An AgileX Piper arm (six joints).
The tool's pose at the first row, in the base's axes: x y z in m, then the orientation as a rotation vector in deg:
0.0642, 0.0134, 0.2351, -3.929, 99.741, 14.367
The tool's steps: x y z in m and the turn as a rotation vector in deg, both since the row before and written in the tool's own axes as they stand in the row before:
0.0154, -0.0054, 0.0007, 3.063, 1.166, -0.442
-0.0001, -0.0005, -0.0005, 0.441, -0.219, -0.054
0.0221, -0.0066, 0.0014, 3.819, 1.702, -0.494
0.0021, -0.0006, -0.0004, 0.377, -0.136, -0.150
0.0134, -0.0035, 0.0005, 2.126, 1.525, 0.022
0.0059, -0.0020, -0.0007, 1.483, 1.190, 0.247
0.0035, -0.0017, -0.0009, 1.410, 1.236, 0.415
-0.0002, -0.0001, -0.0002, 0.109, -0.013, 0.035
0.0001, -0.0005, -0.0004, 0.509, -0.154, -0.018
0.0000, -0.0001, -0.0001, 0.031, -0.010, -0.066
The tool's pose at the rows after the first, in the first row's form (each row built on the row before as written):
0.0630, 0.0097, 0.2192, -2.236, 101.193, 11.365
0.0626, 0.0091, 0.2193, -1.942, 101.013, 10.934
0.0604, 0.0046, 0.1967, 0.223, 102.989, 7.207
0.0596, 0.0041, 0.1947, 0.366, 102.874, 6.758
0.0573, 0.0016, 0.1813, 1.822, 104.512, 4.889
0.0552, 0.0000, 0.1756, 3.053, 105.765, 3.742
0.0534, -0.0015, 0.1724, 4.395, 107.046, 2.773
0.0533, -0.0016, 0.1726, 4.503, 107.036, 2.695
0.0529, -0.0021, 0.1726, 4.839, 106.900, 2.200
0.0528, -0.0022, 0.1726, 4.799, 106.893, 2.125

